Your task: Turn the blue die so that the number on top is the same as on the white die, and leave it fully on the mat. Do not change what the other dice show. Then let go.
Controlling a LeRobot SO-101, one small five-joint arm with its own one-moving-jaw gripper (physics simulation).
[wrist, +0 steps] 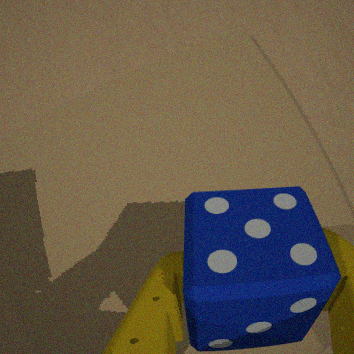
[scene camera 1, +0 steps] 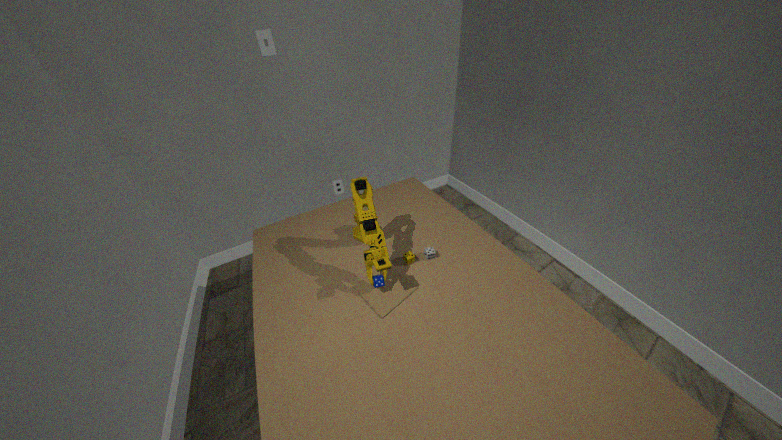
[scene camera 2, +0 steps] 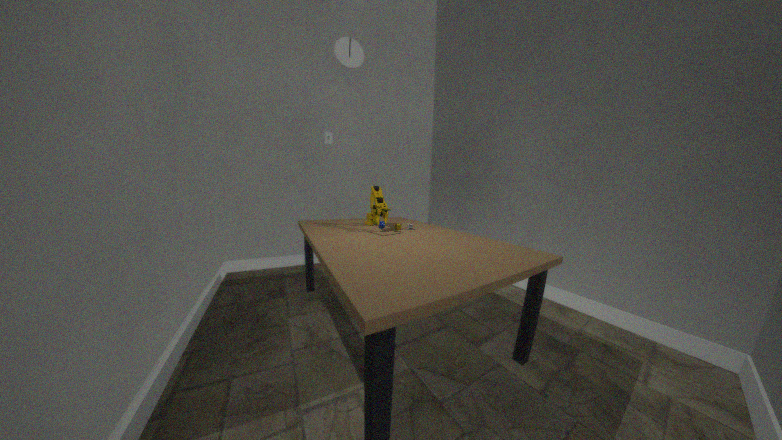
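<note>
Visible to me: a tan mat (wrist: 100, 181) and a blue die (wrist: 256, 264).
</note>
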